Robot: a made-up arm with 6 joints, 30 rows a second.
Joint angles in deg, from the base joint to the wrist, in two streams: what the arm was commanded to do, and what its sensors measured. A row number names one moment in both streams.
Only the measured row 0 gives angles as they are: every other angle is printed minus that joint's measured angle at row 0.
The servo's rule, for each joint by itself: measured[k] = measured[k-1] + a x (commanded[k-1-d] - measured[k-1]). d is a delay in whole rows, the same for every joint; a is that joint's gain. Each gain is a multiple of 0.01, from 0.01 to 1. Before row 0 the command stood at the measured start. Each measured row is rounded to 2 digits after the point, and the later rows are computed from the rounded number. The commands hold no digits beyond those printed.
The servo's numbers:
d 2
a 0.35 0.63 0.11 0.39 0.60 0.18
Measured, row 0: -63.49 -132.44 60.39 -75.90 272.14 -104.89
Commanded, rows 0 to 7: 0.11 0.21 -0.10 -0.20 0.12 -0.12; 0.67 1.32 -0.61 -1.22 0.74 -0.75; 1.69 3.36 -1.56 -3.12 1.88 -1.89; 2.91 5.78 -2.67 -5.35 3.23 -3.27; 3.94 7.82 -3.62 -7.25 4.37 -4.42; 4.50 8.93 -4.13 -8.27 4.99 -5.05; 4.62 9.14 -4.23 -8.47 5.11 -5.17; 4.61 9.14 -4.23 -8.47 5.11 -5.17
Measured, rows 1 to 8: 0.00 0.00 0.00 0.00 0.00 0.00; 0.00 0.00 0.00 0.00 0.00 0.00; 0.04 0.13 -0.01 -0.08 0.07 -0.02; 0.26 0.88 -0.08 -0.52 0.47 -0.15; 0.76 2.44 -0.24 -1.53 1.32 -0.46; 1.51 4.54 -0.51 -3.02 2.47 -0.97; 2.36 6.61 -0.85 -4.67 3.61 -1.59; 3.11 8.07 -1.21 -6.07 4.44 -2.21
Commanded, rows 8 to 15: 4.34 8.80 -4.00 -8.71 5.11 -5.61; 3.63 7.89 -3.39 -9.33 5.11 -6.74; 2.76 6.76 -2.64 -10.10 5.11 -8.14; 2.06 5.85 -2.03 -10.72 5.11 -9.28; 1.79 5.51 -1.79 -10.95 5.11 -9.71; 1.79 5.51 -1.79 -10.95 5.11 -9.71; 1.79 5.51 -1.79 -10.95 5.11 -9.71; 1.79 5.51 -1.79 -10.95 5.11 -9.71
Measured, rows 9 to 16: 3.64 8.74 -1.54 -7.01 4.84 -2.74; 3.98 8.99 -1.84 -7.58 5.00 -3.18; 4.11 8.87 -2.08 -8.02 5.07 -3.62; 3.94 8.25 -2.22 -8.53 5.09 -4.18; 3.53 7.31 -2.27 -9.14 5.10 -4.89; 3.02 6.39 -2.24 -9.76 5.11 -5.68; 2.59 5.84 -2.19 -10.22 5.11 -6.41; 2.31 5.63 -2.15 -10.50 5.11 -7.00
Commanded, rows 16 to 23: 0.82 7.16 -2.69 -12.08 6.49 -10.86; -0.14 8.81 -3.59 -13.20 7.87 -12.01; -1.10 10.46 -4.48 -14.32 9.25 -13.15; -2.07 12.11 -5.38 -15.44 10.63 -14.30; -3.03 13.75 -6.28 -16.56 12.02 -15.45; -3.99 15.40 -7.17 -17.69 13.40 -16.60; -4.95 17.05 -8.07 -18.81 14.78 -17.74; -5.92 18.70 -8.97 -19.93 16.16 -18.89
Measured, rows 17 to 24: 2.13 5.55 -2.11 -10.68 5.11 -7.49; 2.01 5.52 -2.07 -10.79 5.11 -7.89; 1.59 6.55 -2.14 -11.29 5.94 -8.42; 0.98 7.97 -2.30 -12.03 7.10 -9.07; 0.25 9.54 -2.54 -12.92 8.39 -9.80; -0.56 11.16 -2.85 -13.90 9.73 -10.61; -1.42 12.79 -3.23 -14.94 11.10 -11.48; -2.32 14.43 -3.66 -16.01 12.48 -12.40
